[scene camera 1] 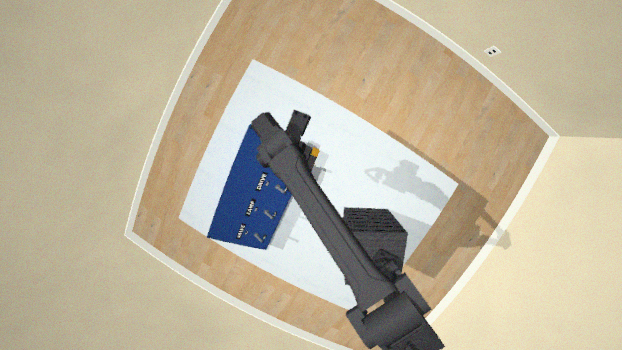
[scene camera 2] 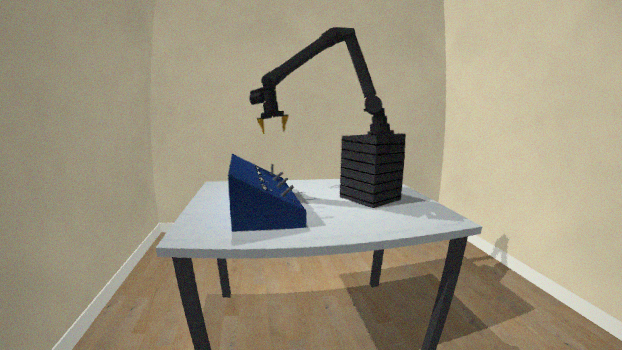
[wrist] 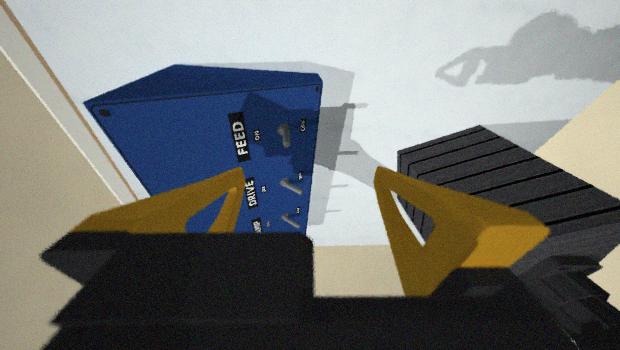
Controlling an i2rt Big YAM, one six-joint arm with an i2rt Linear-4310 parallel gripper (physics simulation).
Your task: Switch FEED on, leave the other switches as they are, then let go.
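Places are measured from the arm's base along level axes (x ahead, y left, z up), in metres.
Pixels of known places: gripper, fingertip midpoint: [scene camera 2: 274, 132] [wrist: 309, 174]; arm's base, link origin: [scene camera 1: 379, 266] [scene camera 2: 380, 134] [wrist: 540, 275].
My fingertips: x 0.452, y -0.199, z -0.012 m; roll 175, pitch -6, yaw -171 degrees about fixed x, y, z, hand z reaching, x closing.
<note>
Ahead of a thing's pixels: the offset from my fingertips to its top centre. Level surfaces: height alone.
The blue sloped switch box [scene camera 1: 230, 192] [scene camera 2: 260, 210] [wrist: 165, 135] stands on the table. The FEED lever @(0.011 m ahead, 0.061 m left, 0.139 m down) [scene camera 2: 272, 168] [wrist: 284, 135] stands upright in scene camera 2, tipped to the ON side; the arm hides it in scene camera 1. The DRIVE lever @(0.012 m back, 0.180 m left, 0.151 m down) [scene camera 1: 281, 188] [wrist: 291, 186], LAMP lever @(0.021 m back, 0.299 m left, 0.151 m down) [scene camera 1: 270, 214] [wrist: 290, 220] and VALVE lever @(0.031 m back, 0.419 m left, 0.151 m down) [scene camera 1: 260, 237] lean toward OFF. My gripper [scene camera 2: 273, 132] [wrist: 309, 174] is open and empty, high above the box and touching no lever. VALVE is hidden in the wrist view.
The dark ribbed pedestal [scene camera 1: 377, 225] [scene camera 2: 372, 170] [wrist: 500, 170] bears the arm, to the right of the box. The white table @(0.283 m down) [scene camera 1: 240, 90] [scene camera 2: 200, 240] [wrist: 100, 35] carries both. The arm's shadow falls across the box and table.
</note>
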